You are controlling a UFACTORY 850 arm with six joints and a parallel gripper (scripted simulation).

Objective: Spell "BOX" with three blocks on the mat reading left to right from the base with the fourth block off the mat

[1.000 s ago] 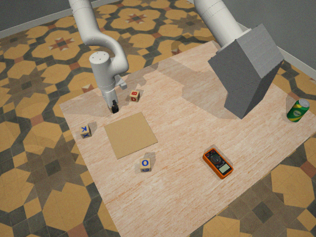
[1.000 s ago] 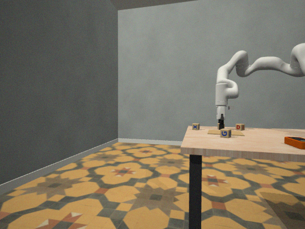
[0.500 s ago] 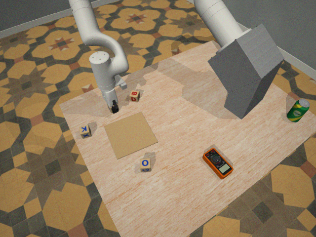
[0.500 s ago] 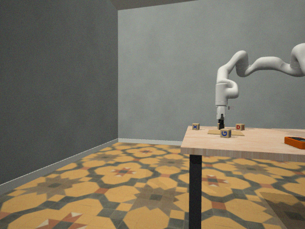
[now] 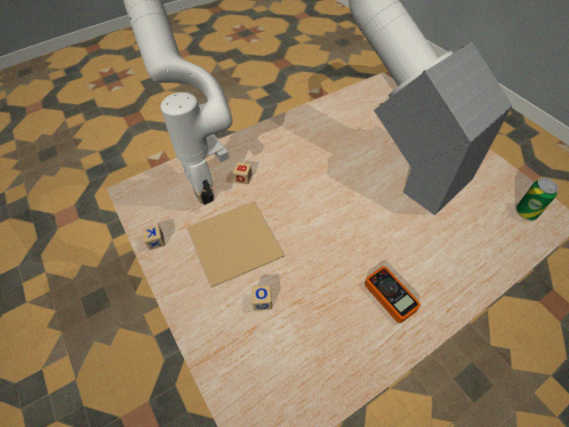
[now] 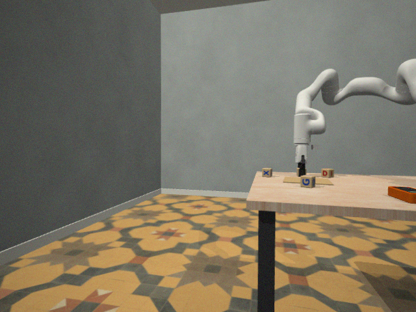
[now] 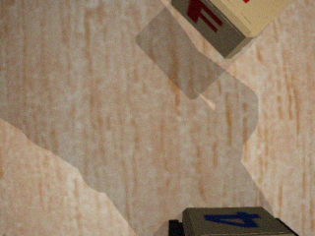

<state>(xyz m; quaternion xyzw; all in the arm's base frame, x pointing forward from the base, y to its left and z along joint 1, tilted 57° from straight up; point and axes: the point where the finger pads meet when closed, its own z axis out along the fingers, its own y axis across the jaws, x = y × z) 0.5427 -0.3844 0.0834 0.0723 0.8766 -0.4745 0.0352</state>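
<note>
My hand is 190 mm short of the X block and 40 mm to the right of it. From my hand the other things lie so: B block: 130 mm behind, 20 mm to the left; then O block: 360 mm to the left, 80 mm ahead; then tan mat: 180 mm to the left, 30 mm ahead, 20 mm below.
</note>
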